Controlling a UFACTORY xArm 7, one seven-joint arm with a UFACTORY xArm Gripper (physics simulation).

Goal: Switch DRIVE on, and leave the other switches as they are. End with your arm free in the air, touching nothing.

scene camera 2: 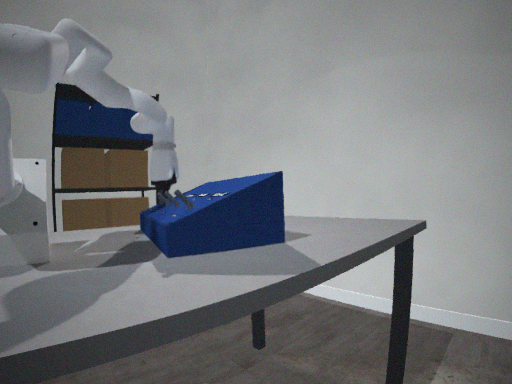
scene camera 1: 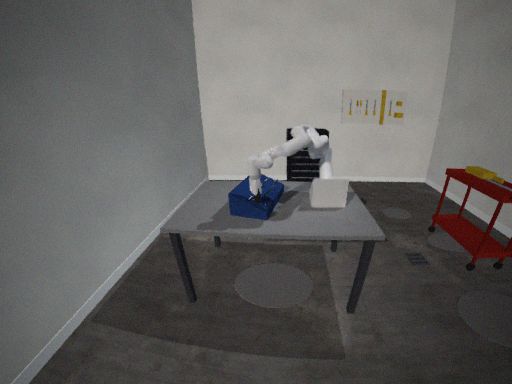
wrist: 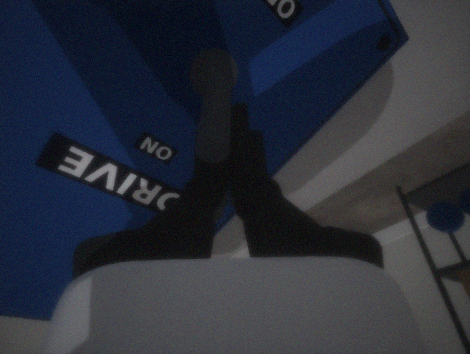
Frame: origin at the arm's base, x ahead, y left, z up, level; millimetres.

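Seen in the pictures: gripper, between the fingertips: (scene camera 1: 257, 202) (wrist: 227, 124); arm's base, origin of its link: (scene camera 1: 326, 184).
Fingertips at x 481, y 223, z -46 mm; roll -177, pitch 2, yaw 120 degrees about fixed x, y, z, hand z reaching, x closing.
Note:
Offsets run from my fingertips to a thing's middle. "spot": to the spot under its first point. Level surfaces: height alone.
A blue sloped switch box @[18 mm ahead, 207 mm right, 37 mm down] (scene camera 1: 250, 209) (scene camera 2: 230, 227) (wrist: 50, 245) stands on the table. Three grey levers rise from its slope in scene camera 2, the nearest lever @[101 mm back, 367 mm right, 12 mm up] (scene camera 2: 184, 199) being clearest. In the wrist view, the DRIVE label @[51 mm ahead, 30 mm right, 17 mm up] (wrist: 117, 172) is partly covered by a finger, and an ON label @[spot: 27 mm ahead, 25 mm right, 8 mm up] (wrist: 156, 148) is beside it. The grey DRIVE lever @[17 mm back, 16 mm right, 17 mm up] (wrist: 214, 115) overlaps the left finger; whether they touch, and its exact position, I cannot tell. My gripper (scene camera 1: 258, 198) (scene camera 2: 164, 201) (wrist: 227, 124) is shut and empty, low over the box's slope.
The grey table @[96 mm down] (scene camera 1: 305, 227) (scene camera 2: 350, 237) carries a white block (scene camera 1: 328, 194) (scene camera 2: 32, 210) by the arm's base. A dark shelf rack (scene camera 2: 54, 200) stands behind the arm in scene camera 2. A red cart (scene camera 1: 462, 235) stands at the right in scene camera 1.

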